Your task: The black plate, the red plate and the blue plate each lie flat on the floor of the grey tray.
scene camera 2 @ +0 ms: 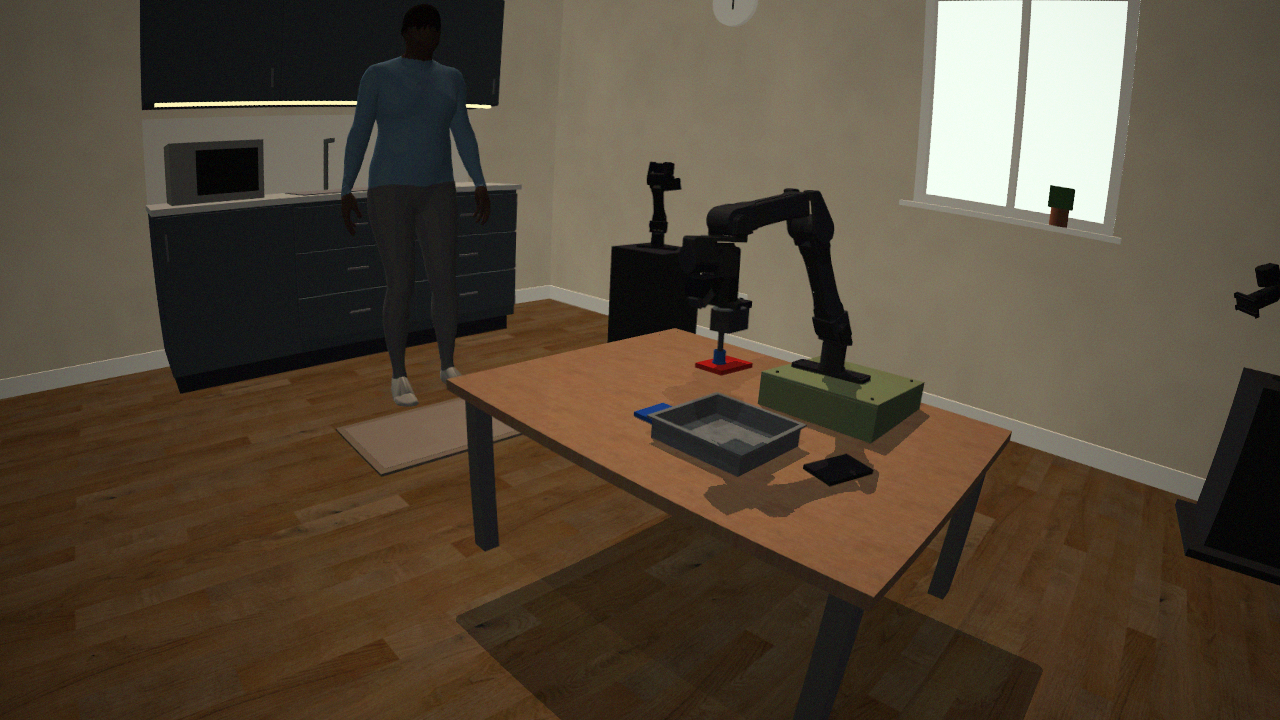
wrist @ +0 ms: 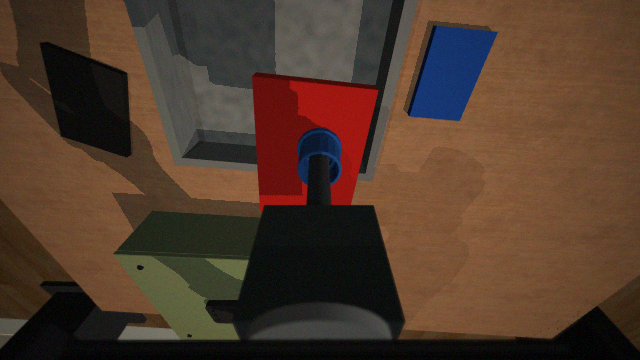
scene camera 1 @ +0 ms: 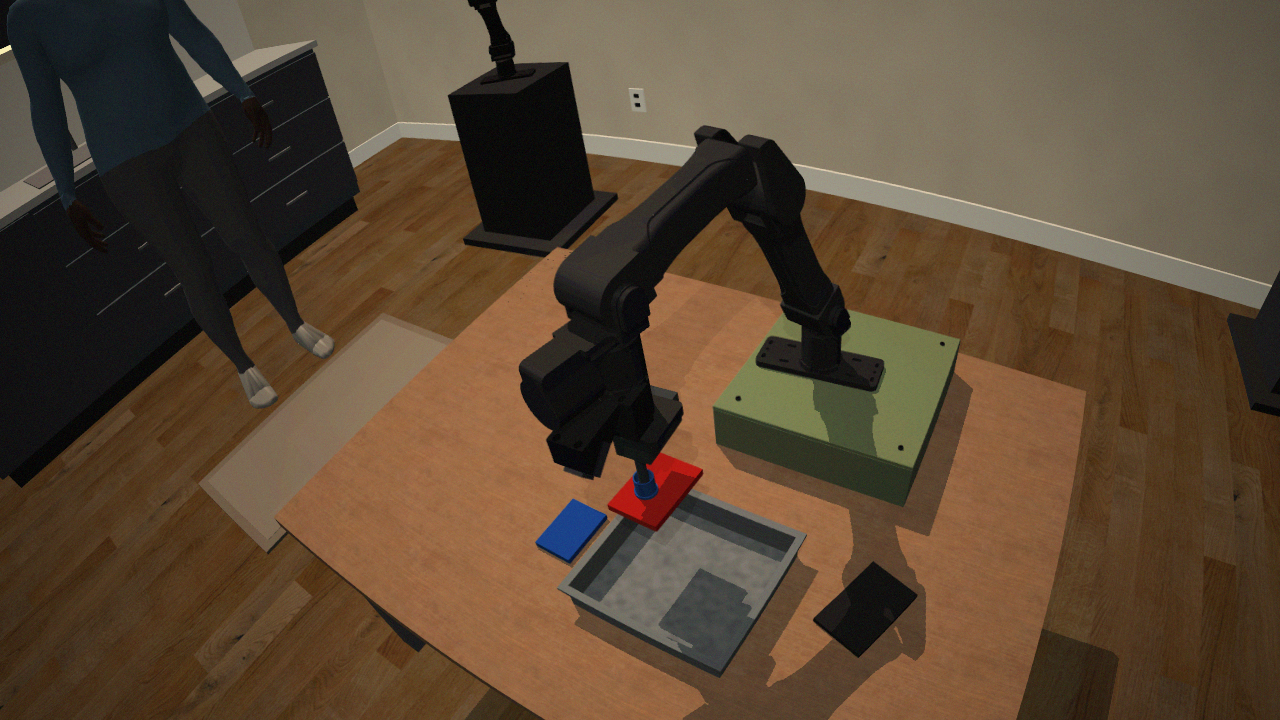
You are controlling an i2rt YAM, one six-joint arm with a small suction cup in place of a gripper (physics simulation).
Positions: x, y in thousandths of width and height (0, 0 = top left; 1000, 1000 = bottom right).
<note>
My suction cup (scene camera 1: 505, 683) carries a red plate (scene camera 1: 528, 666), which touches nothing else. A black plate (scene camera 1: 677, 845), a blue plate (scene camera 1: 447, 735) and a grey tray (scene camera 1: 543, 819) rest on the table.
The red plate is seen too in the wrist view (wrist: 446, 299). The black plate also shows in scene camera 2 (scene camera 2: 656, 652) and in the wrist view (wrist: 143, 282). The blue plate is seen too in the wrist view (wrist: 710, 160).
</note>
